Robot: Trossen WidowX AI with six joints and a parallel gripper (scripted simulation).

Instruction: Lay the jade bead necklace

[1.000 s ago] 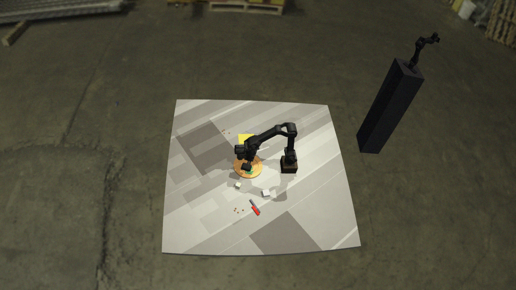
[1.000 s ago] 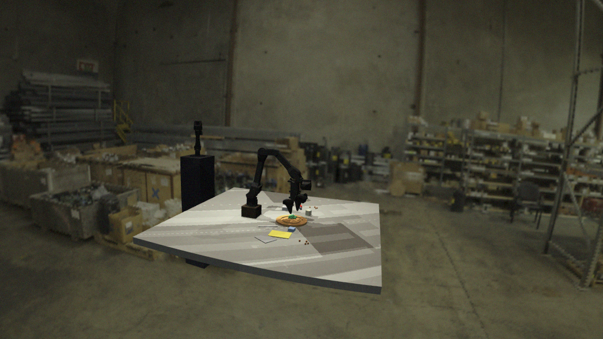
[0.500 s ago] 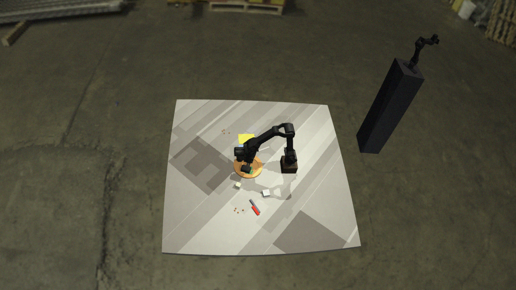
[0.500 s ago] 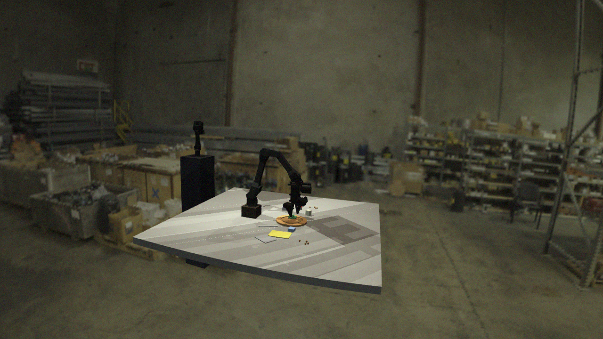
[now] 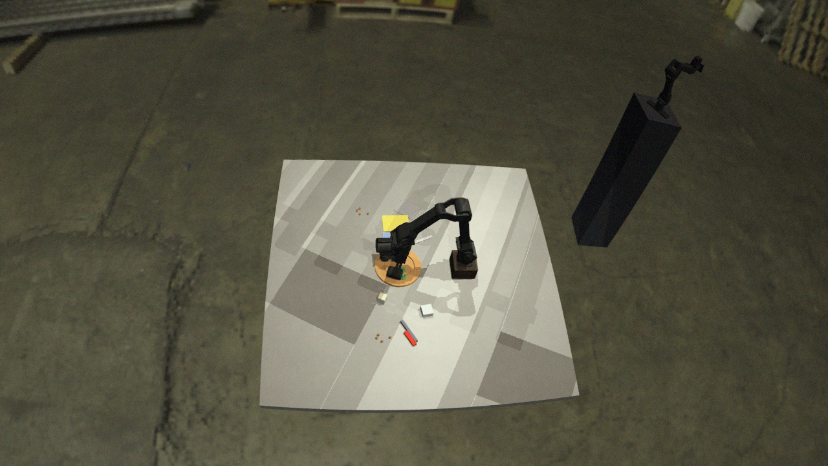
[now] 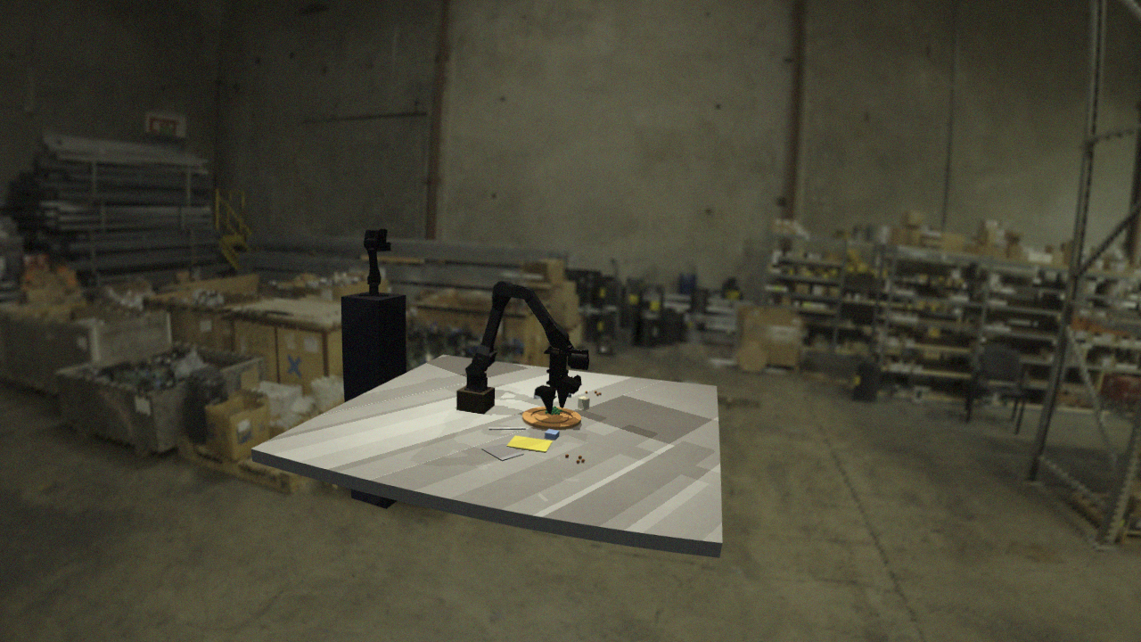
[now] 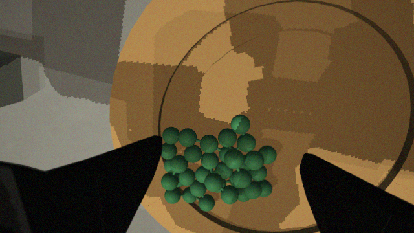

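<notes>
The cream cube is 14 cm to the left of my gripper tip, 6 cm ahead of it and 1 cm below it. Round my gripper tip: yellow pad (27 cm to the right, 2 cm below, 1 cm ahead); white strip (18 cm to the right, 10 cm behind, 2 cm below); blue block (18 cm to the right, 5 cm ahead, 1 cm below).
</notes>
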